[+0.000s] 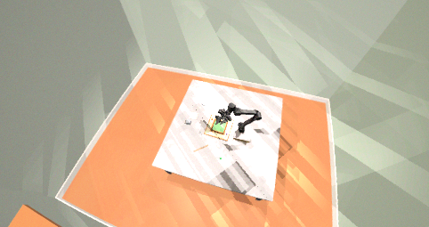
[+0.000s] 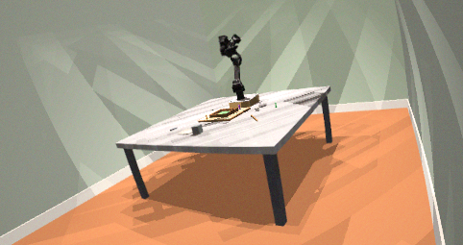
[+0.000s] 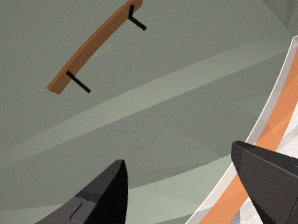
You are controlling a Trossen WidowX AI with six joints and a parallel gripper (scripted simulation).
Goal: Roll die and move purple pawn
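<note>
The pale die is 480 mm below my gripper tip, 20 mm to the left of it and 10 mm behind it. The rest, counted from my gripper tip: thin wooden stick: 490 mm below, 190 mm ahead, 60 mm to the left; then green piece: 480 mm below, 150 mm to the left, 40 mm behind; then purple pawn: 470 mm below, 140 mm to the right, 90 mm behind.
</note>
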